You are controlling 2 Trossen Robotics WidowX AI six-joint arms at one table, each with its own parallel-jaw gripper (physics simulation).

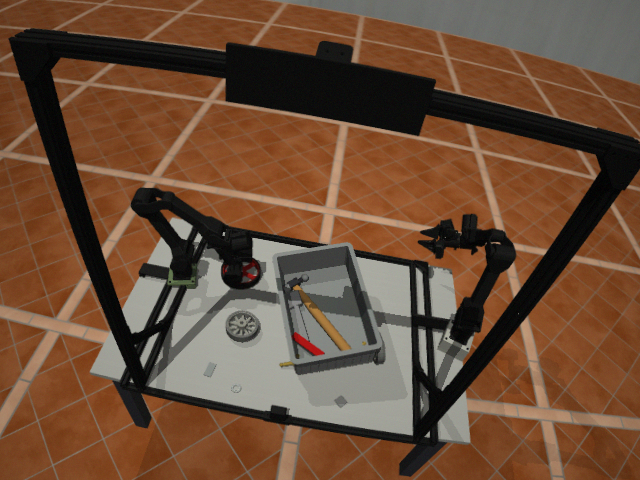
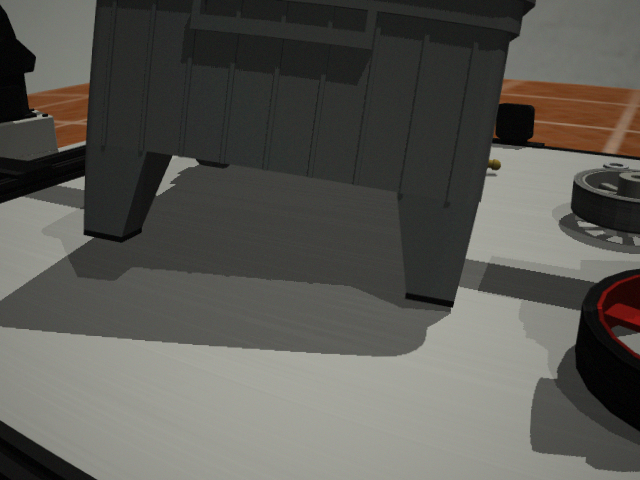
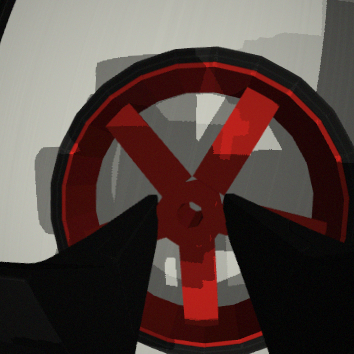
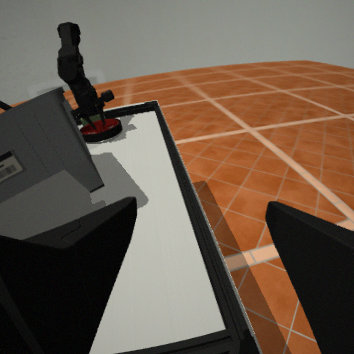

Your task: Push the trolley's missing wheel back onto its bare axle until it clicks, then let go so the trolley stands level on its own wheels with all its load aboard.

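Places are measured from the left arm's base along level axes (x left, y back, z up), in centimetres.
Where they show: left gripper, between the fingertips: (image 1: 241, 270) (image 3: 190, 202) (image 4: 100, 127); right gripper, between the fingertips: (image 1: 419, 236) (image 4: 201, 207); left arm's base, origin of its link: (image 1: 182, 273) (image 4: 91, 113); right arm's base, origin of its link: (image 1: 459, 335) (image 2: 9, 118).
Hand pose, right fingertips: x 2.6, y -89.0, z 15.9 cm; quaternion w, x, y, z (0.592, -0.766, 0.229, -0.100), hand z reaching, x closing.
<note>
Things, the pixels of their centre, and the offset from my right fingertips. "*": a spot on its surface instead.
- grey trolley, a spot on its surface: (image 2: 289, 118) * dx -7.2, dy +42.8, dz -7.1 cm
- hammer, middle of its body: (image 1: 320, 313) dx -25.8, dy +41.0, dz -10.9 cm
- red-handled tool, middle of its body: (image 1: 307, 346) dx -37.2, dy +46.5, dz -13.1 cm
- grey wheel, a spot on its surface: (image 1: 381, 354) * dx -43.4, dy +23.5, dz -10.2 cm
- loose grey spoked wheel, middle of its body: (image 2: 634, 201) (image 1: 241, 326) dx -26.1, dy +67.4, dz -16.5 cm
- red wheel, middle of its body: (image 3: 193, 206) (image 1: 241, 271) (image 4: 100, 128) dx -1.4, dy +67.2, dz -16.7 cm
- pale rectangular piece, middle of its body: (image 1: 209, 369) dx -41.0, dy +78.0, dz -18.6 cm
- washer, middle of its body: (image 2: 616, 166) (image 1: 236, 388) dx -47.7, dy +69.8, dz -18.6 cm
- grey square piece, middle of its body: (image 1: 340, 401) dx -54.5, dy +37.5, dz -18.6 cm
The grey trolley (image 1: 338, 356) (image 2: 289, 118) (image 4: 35, 145) stands mid-table, holding a hammer (image 1: 323, 317) and a red-handled tool (image 1: 308, 345). Its brass axle (image 1: 286, 364) (image 2: 493, 164) sticks out bare at the near left corner; a grey wheel (image 1: 381, 354) is at the near right corner. A loose grey spoked wheel (image 1: 242, 326) (image 2: 602, 204) lies left of the trolley. My left gripper (image 1: 237, 272) (image 3: 190, 202) (image 4: 100, 127) is shut on the hub of the red wheel (image 1: 253, 272) (image 3: 201, 300) (image 4: 111, 133); any gap beneath is unclear. My right gripper (image 1: 421, 237) (image 4: 201, 207) is open and empty, above the far right side.
A pale rectangular piece (image 1: 209, 369), a washer (image 1: 236, 388) and a grey square piece (image 1: 340, 401) lie near the front. Black frame posts (image 1: 72, 180) (image 1: 532, 279) stand at both sides. A black rail (image 4: 192, 200) runs along the table edge.
</note>
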